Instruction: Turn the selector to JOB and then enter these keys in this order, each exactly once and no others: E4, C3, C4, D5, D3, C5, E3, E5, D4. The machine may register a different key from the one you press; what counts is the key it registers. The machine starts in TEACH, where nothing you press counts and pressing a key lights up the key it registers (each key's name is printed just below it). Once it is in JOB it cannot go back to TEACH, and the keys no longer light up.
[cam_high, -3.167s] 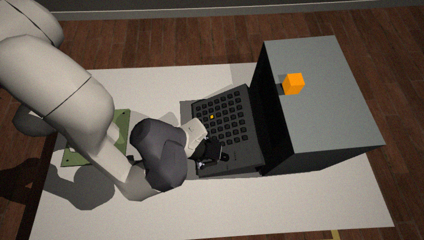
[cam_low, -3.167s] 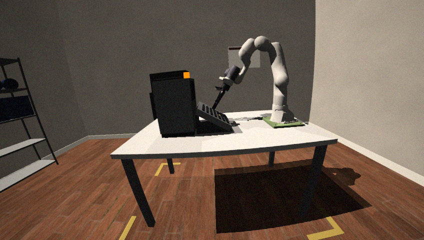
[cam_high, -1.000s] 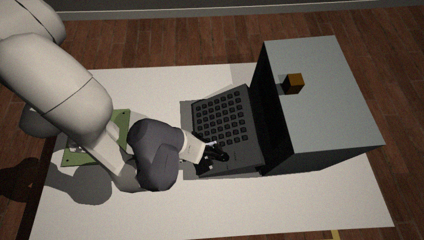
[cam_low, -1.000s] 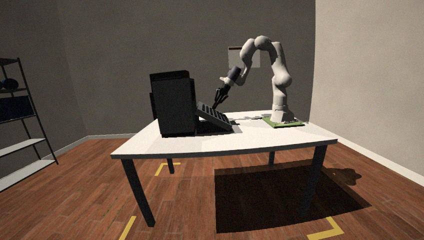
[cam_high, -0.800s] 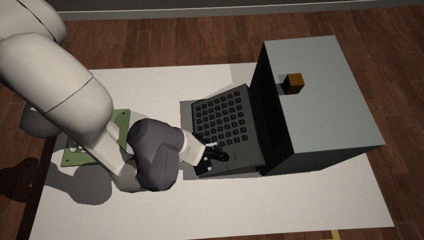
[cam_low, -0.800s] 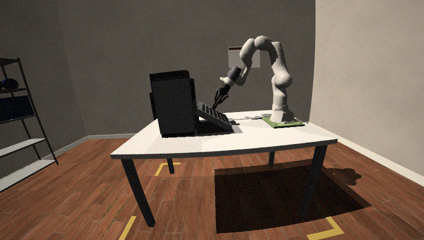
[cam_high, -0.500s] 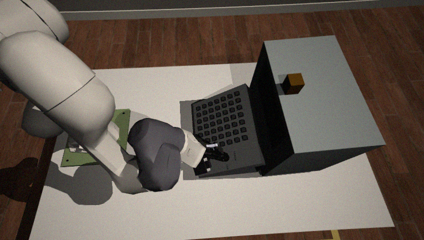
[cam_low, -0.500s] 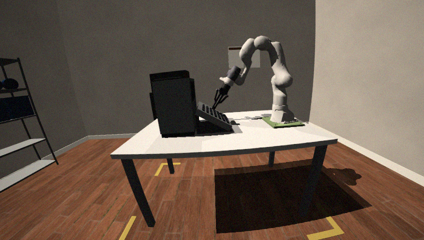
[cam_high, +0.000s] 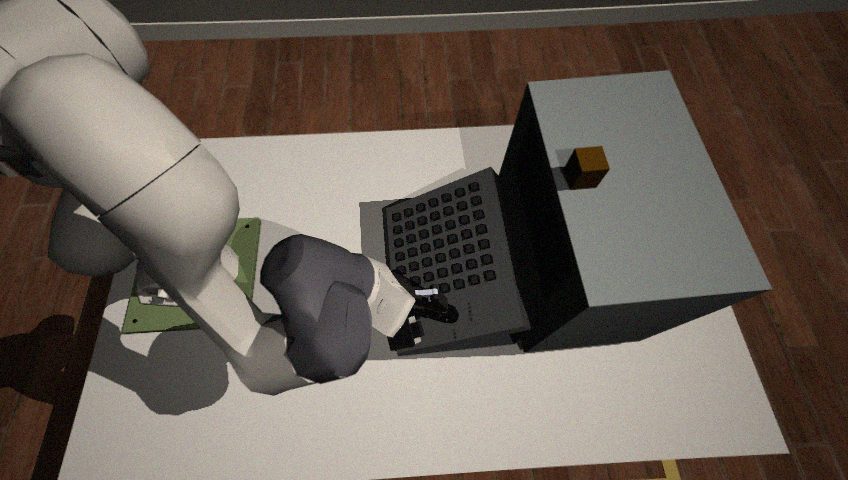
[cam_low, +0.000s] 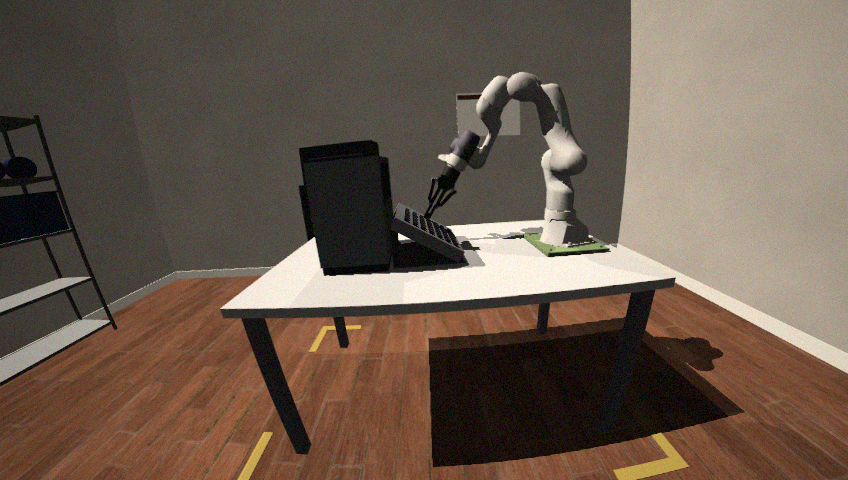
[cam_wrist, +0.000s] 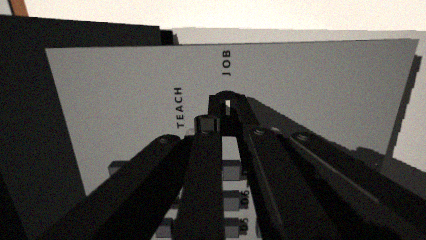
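The selector knob lies 2 cm below my hand and 1 cm ahead of it. The rest, counted from my hand: c6 key: 9 cm to the left, 4 cm ahead, 1 cm below; then key C5: 13 cm to the left, 4 cm ahead, 1 cm below; then a7 key: 10 cm ahead, 6 cm to the left, 2 cm above.
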